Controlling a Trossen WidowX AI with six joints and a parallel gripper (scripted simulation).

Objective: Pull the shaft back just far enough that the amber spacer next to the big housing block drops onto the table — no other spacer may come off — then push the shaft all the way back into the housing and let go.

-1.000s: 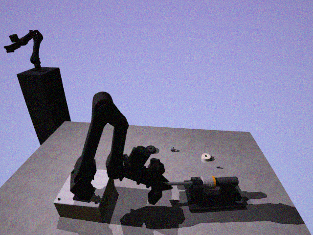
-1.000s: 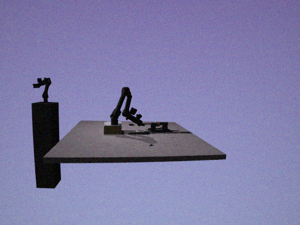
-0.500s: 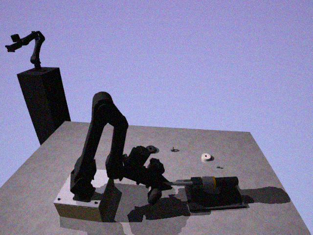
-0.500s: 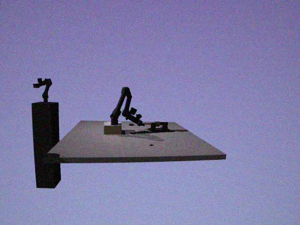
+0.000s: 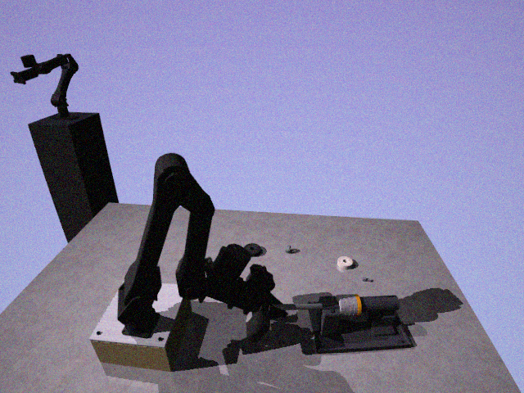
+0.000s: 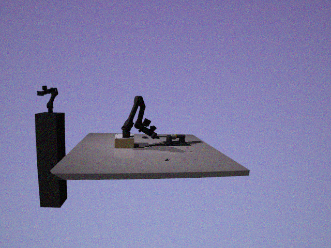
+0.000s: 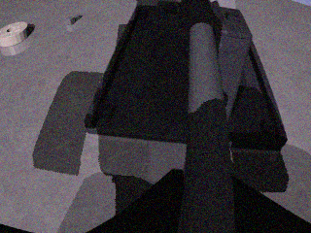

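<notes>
The grey shaft lies 60 mm ahead of my gripper tip, 10 mm to the left of it and 20 mm above it. The rest, counted from my gripper tip: amber spacer 170 mm ahead, 30 mm to the left, 20 mm above; then grey spacer 140 mm ahead, 30 mm to the left, 20 mm above; then white ring 170 mm ahead, 280 mm to the left, 60 mm below.
</notes>
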